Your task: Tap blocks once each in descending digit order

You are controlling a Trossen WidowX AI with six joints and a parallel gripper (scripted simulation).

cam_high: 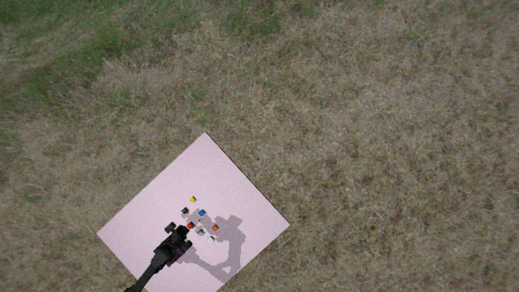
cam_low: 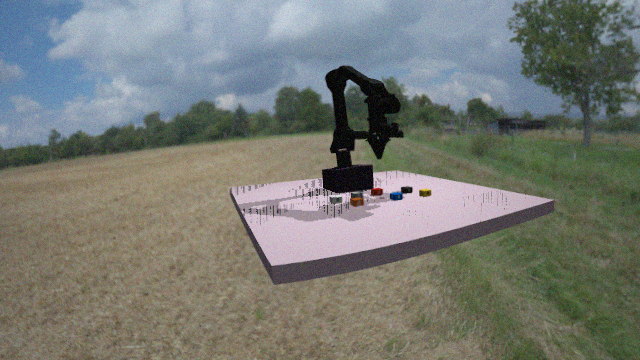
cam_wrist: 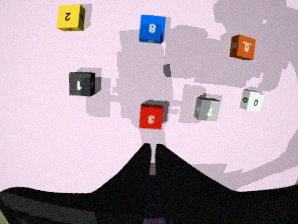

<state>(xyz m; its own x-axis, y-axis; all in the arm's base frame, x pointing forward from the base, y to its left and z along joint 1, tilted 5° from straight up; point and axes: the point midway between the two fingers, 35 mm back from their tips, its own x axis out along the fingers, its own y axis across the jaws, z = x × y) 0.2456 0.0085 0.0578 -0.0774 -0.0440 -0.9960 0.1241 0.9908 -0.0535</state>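
Now: the yellow block 13 cm ahead of my gripper tip, 11 cm below it and 10 cm to the left of it. Also, from my gripper tip: red block: 11 cm below, 1 cm to the right, 1 cm behind; then blue block: 11 cm below, 11 cm ahead, 1 cm to the right; then black block: 11 cm below, 9 cm to the left, 4 cm ahead.
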